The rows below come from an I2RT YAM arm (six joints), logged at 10 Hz.
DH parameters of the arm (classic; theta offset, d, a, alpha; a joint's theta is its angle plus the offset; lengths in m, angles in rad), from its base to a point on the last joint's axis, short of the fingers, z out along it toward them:
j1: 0 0.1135 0.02 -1.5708
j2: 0 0 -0.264 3.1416
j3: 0.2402 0 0.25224 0
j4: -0.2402 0 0.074 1.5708
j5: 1.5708 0 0 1.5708
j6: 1.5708 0.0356 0 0
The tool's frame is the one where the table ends.
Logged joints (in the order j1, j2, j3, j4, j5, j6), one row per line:
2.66, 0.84, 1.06, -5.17, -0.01, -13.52
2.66, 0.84, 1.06, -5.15, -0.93, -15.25
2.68, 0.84, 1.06, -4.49, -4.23, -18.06
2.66, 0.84, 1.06, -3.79, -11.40, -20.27
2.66, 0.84, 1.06, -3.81, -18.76, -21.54
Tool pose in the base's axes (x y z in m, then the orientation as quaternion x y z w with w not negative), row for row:
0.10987, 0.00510, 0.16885, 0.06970, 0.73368, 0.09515, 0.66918
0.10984, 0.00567, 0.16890, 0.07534, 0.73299, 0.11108, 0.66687
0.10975, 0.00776, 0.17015, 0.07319, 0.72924, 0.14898, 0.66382
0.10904, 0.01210, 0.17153, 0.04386, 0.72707, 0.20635, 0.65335
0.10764, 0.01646, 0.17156, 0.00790, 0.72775, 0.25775, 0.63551
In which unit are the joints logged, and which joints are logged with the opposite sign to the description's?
The joints are logged in degrees. Opposite sign: j6.
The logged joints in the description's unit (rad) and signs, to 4 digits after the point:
0.0464, 0.0147, 0.0185, -0.0902, -0.0002, 0.2360
0.0464, 0.0147, 0.0185, -0.0899, -0.0162, 0.2662
0.0468, 0.0147, 0.0185, -0.0784, -0.0738, 0.3152
0.0464, 0.0147, 0.0185, -0.0661, -0.1990, 0.3538
0.0464, 0.0147, 0.0185, -0.0665, -0.3274, 0.3759

